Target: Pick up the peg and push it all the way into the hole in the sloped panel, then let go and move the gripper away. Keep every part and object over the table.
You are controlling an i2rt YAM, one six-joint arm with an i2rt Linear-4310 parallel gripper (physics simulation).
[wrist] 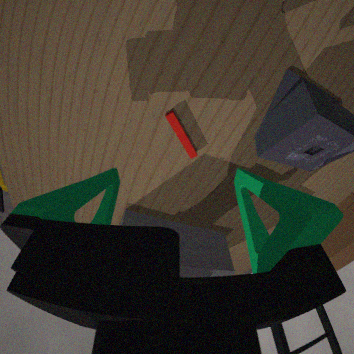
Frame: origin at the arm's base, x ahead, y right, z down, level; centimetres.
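Seen in the pictures: gripper, fingertip midpoint: point(176, 174).
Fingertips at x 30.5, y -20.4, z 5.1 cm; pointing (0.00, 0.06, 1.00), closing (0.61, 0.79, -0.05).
Pixels of each thing's top centre, then the offset from my fingertips to it. "spot": a spot on its surface instead. Level surfaces: height alone.
- red peg at its top centre: point(182, 137) dx -1.1, dy +2.6, dz +12.1 cm
- dark grey block with the sloped panel, top centre: point(334, 149) dx +12.8, dy +16.4, dz +4.3 cm
- small dark square hole at a spot on its surface: point(314, 150) spot: dx +11.3, dy +18.0, dz +7.6 cm
- wooden table at its surface level: dz +13.3 cm
The red peg point(181, 135) lies on the wooden table, near the middle of the wrist view, slanting from upper left to lower right. My gripper point(176, 174) is wide open, with its two green fingers apart and the peg beyond the fingertips, not between them. The dark grey block with the sloped panel point(303, 125) stands at the right. A small dark square hole point(314, 150) shows in its face, with pale scuffs around it.
The wooden table point(65, 100) carries broad shadows at the top and centre. A grey flat piece point(200, 246) shows between the fingers near the bottom. A bit of something yellow point(2, 182) shows at the left edge. A dark frame point(327, 325) is at the lower right.
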